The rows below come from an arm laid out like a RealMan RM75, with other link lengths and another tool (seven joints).
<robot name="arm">
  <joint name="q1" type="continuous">
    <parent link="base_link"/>
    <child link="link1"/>
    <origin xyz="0 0 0.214" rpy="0 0 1.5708"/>
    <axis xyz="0 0 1"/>
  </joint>
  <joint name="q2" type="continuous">
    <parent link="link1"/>
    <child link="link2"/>
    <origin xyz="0 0 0" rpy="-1.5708 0 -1.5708"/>
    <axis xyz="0 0 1"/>
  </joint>
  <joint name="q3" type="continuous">
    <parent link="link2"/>
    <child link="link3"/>
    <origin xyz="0 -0.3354 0" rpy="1.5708 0 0"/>
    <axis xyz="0 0 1"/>
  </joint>
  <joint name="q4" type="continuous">
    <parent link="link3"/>
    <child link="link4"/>
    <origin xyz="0 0 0" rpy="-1.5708 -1.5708 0"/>
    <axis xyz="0 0 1"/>
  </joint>
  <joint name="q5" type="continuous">
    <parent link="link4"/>
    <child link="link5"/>
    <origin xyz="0.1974 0 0" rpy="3.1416 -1.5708 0"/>
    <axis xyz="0 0 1"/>
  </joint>
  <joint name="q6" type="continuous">
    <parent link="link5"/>
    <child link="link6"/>
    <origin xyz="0 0 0" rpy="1.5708 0 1.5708"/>
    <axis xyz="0 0 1"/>
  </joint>
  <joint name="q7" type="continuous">
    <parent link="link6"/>
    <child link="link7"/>
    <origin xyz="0 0.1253 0" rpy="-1.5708 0 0"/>
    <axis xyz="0 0 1"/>
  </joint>
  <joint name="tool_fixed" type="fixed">
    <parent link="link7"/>
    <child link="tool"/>
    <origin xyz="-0.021 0.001 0.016" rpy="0.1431 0 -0.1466"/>
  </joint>
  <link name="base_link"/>
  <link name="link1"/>
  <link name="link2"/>
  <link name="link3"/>
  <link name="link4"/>
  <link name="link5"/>
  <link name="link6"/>
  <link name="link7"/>
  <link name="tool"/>
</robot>
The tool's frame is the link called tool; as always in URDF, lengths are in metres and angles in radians. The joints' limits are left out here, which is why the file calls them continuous.
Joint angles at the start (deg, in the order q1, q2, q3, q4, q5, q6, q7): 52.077 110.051 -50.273 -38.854 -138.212 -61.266 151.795
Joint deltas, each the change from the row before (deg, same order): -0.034 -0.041 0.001 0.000 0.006 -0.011 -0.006; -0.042 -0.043 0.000 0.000 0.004 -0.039 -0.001; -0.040 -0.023 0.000 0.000 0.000 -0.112 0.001; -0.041 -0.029 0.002 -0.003 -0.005 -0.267 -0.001; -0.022 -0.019 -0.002 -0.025 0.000 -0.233 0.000; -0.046 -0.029 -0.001 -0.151 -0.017 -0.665 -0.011; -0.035 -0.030 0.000 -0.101 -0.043 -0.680 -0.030; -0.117 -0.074 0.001 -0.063 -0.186 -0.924 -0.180; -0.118 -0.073 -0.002 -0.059 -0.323 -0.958 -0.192; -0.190 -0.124 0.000 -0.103 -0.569 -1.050 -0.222; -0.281 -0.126 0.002 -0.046 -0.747 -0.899 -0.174; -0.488 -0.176 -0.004 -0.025 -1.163 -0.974 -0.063
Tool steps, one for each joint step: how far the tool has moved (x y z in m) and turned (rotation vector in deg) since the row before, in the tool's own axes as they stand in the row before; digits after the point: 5 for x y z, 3 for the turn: -0.00008 0.00042 -0.00034 -0.039 0.002 0.017; -0.00019 0.00043 -0.00037 -0.029 -0.023 0.030; -0.00042 0.00020 -0.00024 0.030 -0.091 0.042; -0.00070 0.00001 -0.00031 0.113 -0.212 0.055; -0.00044 -0.00013 -0.00024 0.108 -0.168 0.022; -0.00092 -0.00064 -0.00065 0.311 -0.437 -0.015; -0.00111 -0.00063 -0.00056 0.315 -0.498 -0.016; -0.00239 0.00007 -0.00105 0.296 -0.828 -0.099; -0.00269 0.00027 -0.00110 0.221 -0.943 -0.148; -0.00338 0.00125 -0.00179 0.019 -1.137 -0.218; -0.00433 0.00230 -0.00188 -0.218 -1.182 -0.108; -0.00668 0.00427 -0.00266 -0.579 -1.539 0.092
